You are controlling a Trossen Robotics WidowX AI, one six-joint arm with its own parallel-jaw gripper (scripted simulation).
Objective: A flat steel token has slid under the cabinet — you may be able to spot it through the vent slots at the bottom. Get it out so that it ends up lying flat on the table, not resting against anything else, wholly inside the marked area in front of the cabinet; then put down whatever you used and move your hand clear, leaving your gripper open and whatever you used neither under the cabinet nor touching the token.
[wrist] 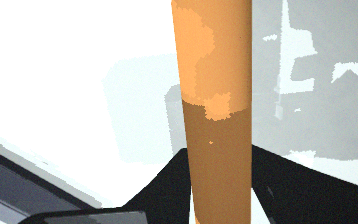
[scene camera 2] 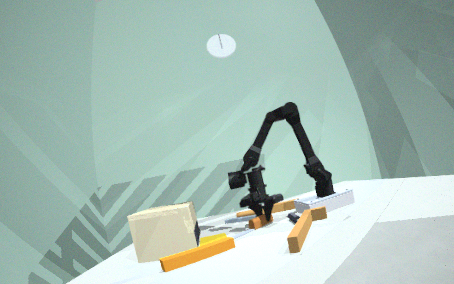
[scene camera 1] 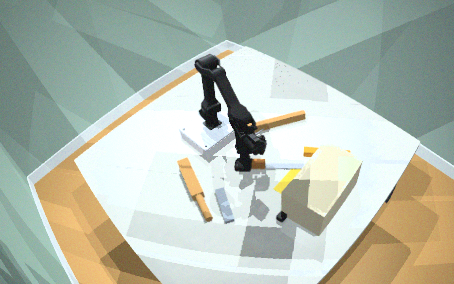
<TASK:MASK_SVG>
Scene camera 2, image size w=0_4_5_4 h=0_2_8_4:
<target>my gripper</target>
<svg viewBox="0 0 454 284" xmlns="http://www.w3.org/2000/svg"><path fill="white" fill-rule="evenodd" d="M250 185L248 189L249 194L241 199L240 207L249 206L248 209L253 210L257 217L263 214L263 209L266 221L269 222L274 204L283 201L283 195L275 194L269 196L265 189L267 184L264 185L264 182Z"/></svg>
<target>orange L-shaped stick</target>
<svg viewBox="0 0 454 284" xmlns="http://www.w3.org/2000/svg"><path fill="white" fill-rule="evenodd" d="M325 206L305 210L287 236L289 253L299 253L301 251L312 222L327 219Z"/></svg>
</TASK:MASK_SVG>
